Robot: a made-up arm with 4 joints. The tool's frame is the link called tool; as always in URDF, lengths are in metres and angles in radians.
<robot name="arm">
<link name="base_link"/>
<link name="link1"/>
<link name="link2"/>
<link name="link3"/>
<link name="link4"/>
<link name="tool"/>
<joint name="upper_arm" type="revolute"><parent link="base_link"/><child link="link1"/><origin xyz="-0.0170 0.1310 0.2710" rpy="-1.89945 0.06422 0.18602"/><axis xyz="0 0 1"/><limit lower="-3.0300" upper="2.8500"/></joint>
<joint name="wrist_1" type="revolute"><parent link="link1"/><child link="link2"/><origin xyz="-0.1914 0.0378 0.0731" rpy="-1.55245 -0.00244 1.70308"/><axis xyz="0 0 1"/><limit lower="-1.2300" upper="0.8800"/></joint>
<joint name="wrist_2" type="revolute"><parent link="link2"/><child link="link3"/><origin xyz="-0.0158 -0.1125 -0.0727" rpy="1.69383 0.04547 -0.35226"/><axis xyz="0 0 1"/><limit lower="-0.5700" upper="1.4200"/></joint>
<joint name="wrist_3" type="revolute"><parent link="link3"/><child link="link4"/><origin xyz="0.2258 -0.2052 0.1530" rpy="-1.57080 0.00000 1.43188"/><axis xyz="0 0 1"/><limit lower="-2.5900" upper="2.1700"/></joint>
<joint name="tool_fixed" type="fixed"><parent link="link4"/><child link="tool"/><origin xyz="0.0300 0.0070 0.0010" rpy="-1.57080 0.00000 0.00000"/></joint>
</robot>
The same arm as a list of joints. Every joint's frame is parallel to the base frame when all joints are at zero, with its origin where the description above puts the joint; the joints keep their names.
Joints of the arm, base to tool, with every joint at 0 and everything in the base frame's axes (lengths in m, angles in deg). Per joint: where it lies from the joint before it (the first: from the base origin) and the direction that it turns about. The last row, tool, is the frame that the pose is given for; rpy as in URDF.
upper_arm: axis -0.195404 0.926318 -0.322106 offset -0.017 0.131 0.271
wrist_1: axis -0.975571 -0.122596 0.182295 offset -0.202 0.02 -0.047
wrist_2: axis +y offset 0.053 0.119 -0.0349
wrist_3: axis +z offset 0.172 0.153 -0.252
tool: offset -0.03 -0.007 0.001 rpy -90 0 -180
Joint limits (deg, base to tool): -173.61..163.29 -70.47..50.42 -32.66..81.36 -148.4..124.33

